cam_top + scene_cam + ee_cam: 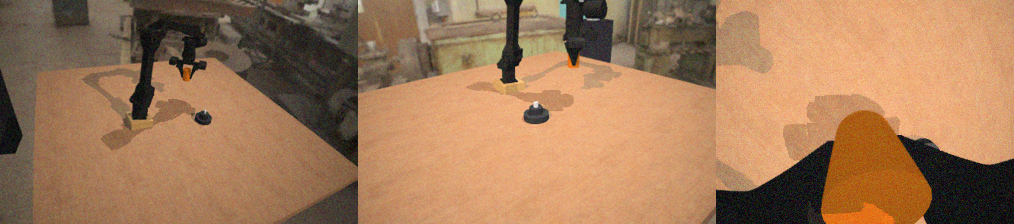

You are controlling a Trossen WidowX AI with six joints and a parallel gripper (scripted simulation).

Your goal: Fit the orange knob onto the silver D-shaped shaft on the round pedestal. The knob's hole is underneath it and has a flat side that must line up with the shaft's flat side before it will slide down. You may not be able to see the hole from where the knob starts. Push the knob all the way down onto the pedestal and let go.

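My gripper tip is now 3 cm below the orange knob. From my gripper tip the other things lie so: round pedestal: 18 cm to the right, 11 cm below, 6 cm ahead.
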